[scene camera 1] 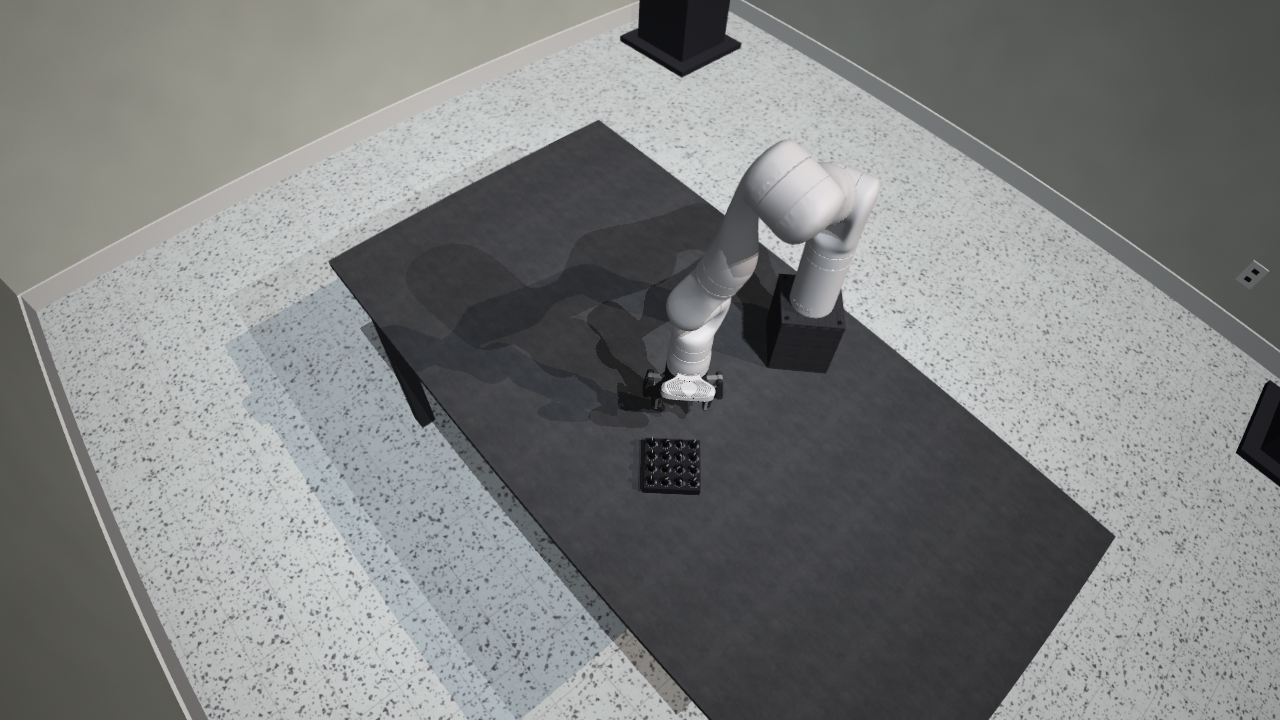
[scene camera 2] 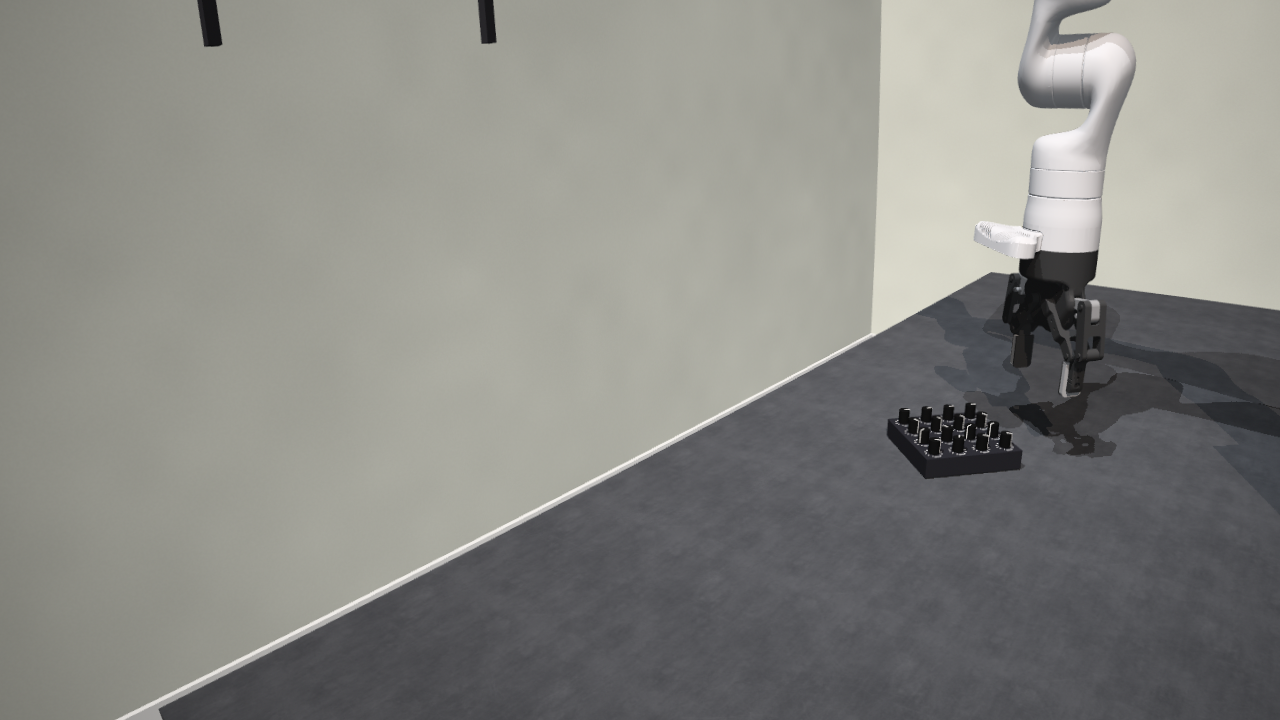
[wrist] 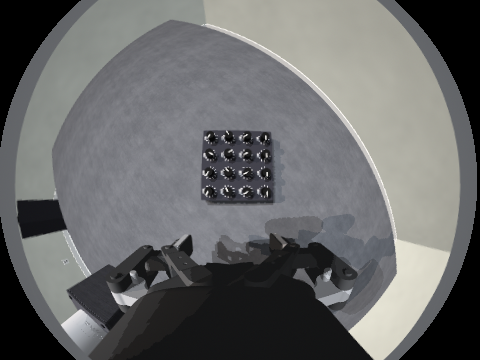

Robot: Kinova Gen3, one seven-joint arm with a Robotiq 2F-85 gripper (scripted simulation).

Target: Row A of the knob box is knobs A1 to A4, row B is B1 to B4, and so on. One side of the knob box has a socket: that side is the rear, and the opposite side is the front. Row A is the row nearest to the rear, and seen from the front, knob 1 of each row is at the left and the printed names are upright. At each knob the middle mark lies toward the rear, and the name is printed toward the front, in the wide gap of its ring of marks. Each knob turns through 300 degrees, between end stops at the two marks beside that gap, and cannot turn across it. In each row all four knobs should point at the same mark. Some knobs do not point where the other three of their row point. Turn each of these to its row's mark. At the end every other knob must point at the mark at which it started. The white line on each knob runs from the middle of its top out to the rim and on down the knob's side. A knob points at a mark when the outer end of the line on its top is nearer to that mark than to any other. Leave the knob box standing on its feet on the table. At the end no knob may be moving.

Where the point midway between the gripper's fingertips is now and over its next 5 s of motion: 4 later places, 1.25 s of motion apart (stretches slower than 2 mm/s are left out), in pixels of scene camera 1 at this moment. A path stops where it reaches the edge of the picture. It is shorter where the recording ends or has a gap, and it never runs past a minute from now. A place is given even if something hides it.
My gripper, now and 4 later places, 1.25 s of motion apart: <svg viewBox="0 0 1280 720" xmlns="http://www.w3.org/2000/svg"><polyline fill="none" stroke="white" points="680,405 679,423 683,451 682,455 680,465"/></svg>
